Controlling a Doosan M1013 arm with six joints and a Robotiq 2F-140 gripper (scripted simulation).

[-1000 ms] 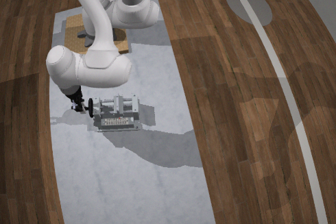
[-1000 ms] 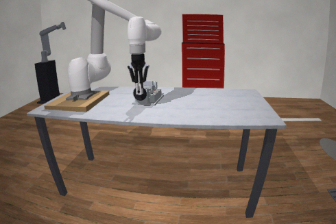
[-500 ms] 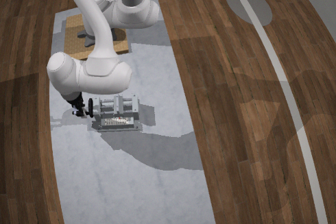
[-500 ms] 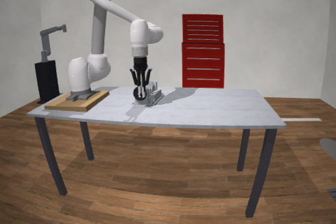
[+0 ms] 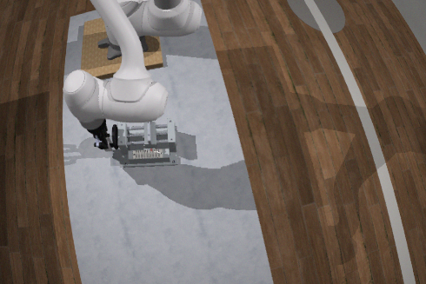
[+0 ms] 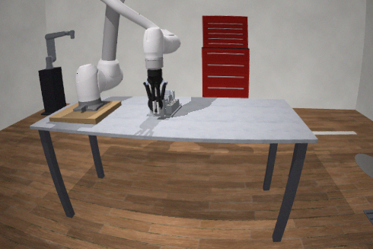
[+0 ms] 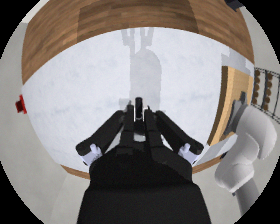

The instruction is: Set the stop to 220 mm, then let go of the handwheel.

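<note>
Right now the black handwheel is 20 mm to the left of my hand and 10 mm below it. Also, from my hand: grey stop fixture 10 mm ahead, 160 mm to the left, 20 mm above.
</note>
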